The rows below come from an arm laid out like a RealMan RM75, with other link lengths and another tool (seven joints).
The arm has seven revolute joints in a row. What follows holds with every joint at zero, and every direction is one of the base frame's.
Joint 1 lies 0.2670 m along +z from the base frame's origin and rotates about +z.
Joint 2 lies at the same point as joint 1 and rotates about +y.
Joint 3 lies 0.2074 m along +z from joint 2 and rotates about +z.
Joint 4 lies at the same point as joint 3 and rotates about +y.
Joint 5 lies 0.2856 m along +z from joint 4 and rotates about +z.
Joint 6 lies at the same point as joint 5 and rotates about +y.
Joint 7 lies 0.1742 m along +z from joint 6 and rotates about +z.
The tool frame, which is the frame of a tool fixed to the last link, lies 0.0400 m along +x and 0.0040 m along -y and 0.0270 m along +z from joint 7; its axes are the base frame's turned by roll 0.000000, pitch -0.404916 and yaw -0.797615 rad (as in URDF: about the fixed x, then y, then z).
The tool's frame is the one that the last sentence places.
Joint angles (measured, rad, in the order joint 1, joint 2, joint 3, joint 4, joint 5, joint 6, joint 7), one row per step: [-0.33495 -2.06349 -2.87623 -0.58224 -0.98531 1.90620 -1.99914]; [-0.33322 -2.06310 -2.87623 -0.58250 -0.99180 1.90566 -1.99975]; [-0.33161 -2.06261 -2.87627 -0.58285 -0.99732 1.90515 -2.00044]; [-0.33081 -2.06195 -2.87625 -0.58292 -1.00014 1.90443 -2.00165]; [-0.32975 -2.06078 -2.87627 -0.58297 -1.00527 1.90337 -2.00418]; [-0.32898 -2.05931 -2.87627 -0.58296 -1.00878 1.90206 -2.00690]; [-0.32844 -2.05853 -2.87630 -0.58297 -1.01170 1.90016 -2.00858]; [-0.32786 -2.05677 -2.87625 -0.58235 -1.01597 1.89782 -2.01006]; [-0.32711 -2.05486 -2.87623 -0.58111 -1.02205 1.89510 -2.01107]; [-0.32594 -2.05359 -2.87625 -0.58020 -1.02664 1.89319 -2.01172]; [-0.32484 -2.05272 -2.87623 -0.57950 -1.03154 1.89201 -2.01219]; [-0.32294 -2.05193 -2.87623 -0.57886 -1.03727 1.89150 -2.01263]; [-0.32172 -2.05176 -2.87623 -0.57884 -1.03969 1.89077 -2.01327]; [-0.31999 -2.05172 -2.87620 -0.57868 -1.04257 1.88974 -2.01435]
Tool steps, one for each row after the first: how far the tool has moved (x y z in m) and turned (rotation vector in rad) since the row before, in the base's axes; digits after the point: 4 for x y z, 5 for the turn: [-0.0003 0.0002 0.0012 0.00586 -0.00233 0.00200]; [-0.0004 0.0002 0.0011 0.00505 -0.00177 0.00198]; [-0.0004 0.0002 0.0007 0.00234 -0.00070 0.00191]; [-0.0005 0.0004 0.0012 0.00398 -0.00170 0.00318]; [-0.0006 0.0004 0.0011 0.00259 -0.00067 0.00332]; [-0.0005 0.0004 0.0007 0.00267 -0.00021 0.00282]; [-0.0006 0.0006 0.0012 0.00412 -0.00007 0.00303]; [-0.0006 0.0007 0.0014 0.00593 -0.00086 0.00316]; [-0.0006 0.0003 0.0010 0.00447 -0.00084 0.00282]; [-0.0004 0.0003 0.0010 0.00450 -0.00152 0.00202]; [-0.0005 0.0000 0.0011 0.00503 -0.00230 0.00225]; [-0.0004 -0.0001 0.0004 0.00212 -0.00082 0.00199]; [-0.0006 -0.0002 0.0004 0.00228 -0.00131 0.00300]
